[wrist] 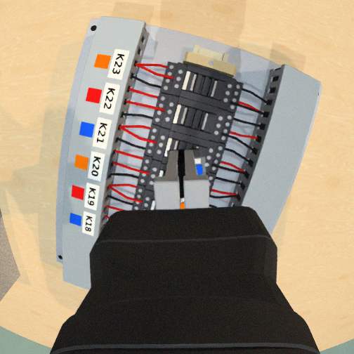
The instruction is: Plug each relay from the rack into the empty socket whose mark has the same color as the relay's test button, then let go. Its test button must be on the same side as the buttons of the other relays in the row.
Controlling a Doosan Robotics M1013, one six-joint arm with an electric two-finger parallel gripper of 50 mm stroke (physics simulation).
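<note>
My gripper [181, 164] is shut and empty in the wrist view, over the middle of the relay socket row. Just right of the fingers, partly hidden by them, a relay with a blue test button [199, 169] stands in the row, its button on the right side; its exact socket is hard to tell. A sliver of an orange test button [182, 204] shows between the finger bases. The K23 socket [201, 83] and the K22 socket [192, 118] are empty, with orange and red marks. The lower sockets are largely hidden by the gripper. The relay rack does not show.
Coloured marks and labels K23 to K18 line the left grey duct [112, 37]. Another grey duct [287, 125] runs along the right. Red and black wires join the ducts to the sockets. A beige end block [210, 63] sits above K23. The panel lies on a wooden table [325, 40].
</note>
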